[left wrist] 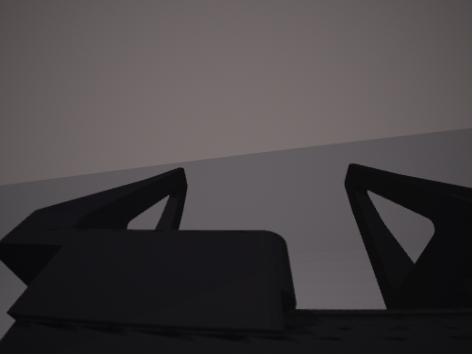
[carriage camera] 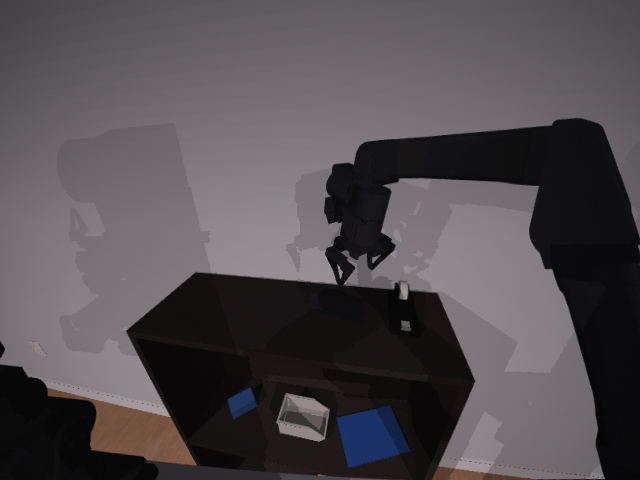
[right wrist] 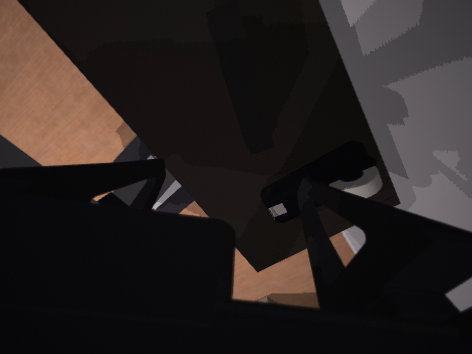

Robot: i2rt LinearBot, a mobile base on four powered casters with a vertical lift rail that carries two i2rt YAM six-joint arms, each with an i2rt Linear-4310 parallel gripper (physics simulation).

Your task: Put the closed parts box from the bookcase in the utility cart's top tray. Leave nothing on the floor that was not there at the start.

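Places are measured from the left arm's base along level axes (x ahead, y down, z left), in millimetres.
Pixels of known places: left gripper, between the fingertips: (left wrist: 264, 175); right gripper, between the fingertips: (carriage camera: 355, 276) (right wrist: 233, 176).
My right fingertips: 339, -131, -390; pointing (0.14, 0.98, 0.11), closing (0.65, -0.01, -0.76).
Ahead of a thing's pixels: the offset from my right fingertips to its top centre, as dx, dy, dz. "spot": to the spot under its first point.
A dark, low box that looks closed @[+50, +90, +44] (carriage camera: 337, 304) (right wrist: 246, 105) lies on top of the dark bookcase (carriage camera: 222, 304) (right wrist: 145, 75), hard to tell from the board. My right gripper (carriage camera: 356, 276) (right wrist: 233, 176) is open and empty, pointing down above the bookcase top. In the right wrist view the box lies beyond the fingertips, and one fingertip overlaps the tape dispenser. My left gripper (left wrist: 264, 175) is open and empty, facing bare wall and ceiling. The utility cart does not show clearly in these views.
A black tape dispenser @[+47, +74, -132] (carriage camera: 405, 315) (right wrist: 330, 160) stands on the bookcase top, right of the box. On the shelf below are a small blue block @[+80, +616, +396] (carriage camera: 241, 403), an open white bin @[spot: +46, +645, +155] (carriage camera: 303, 417) and a flat blue object @[+7, +648, -84] (carriage camera: 371, 436). The wall is behind the bookcase.
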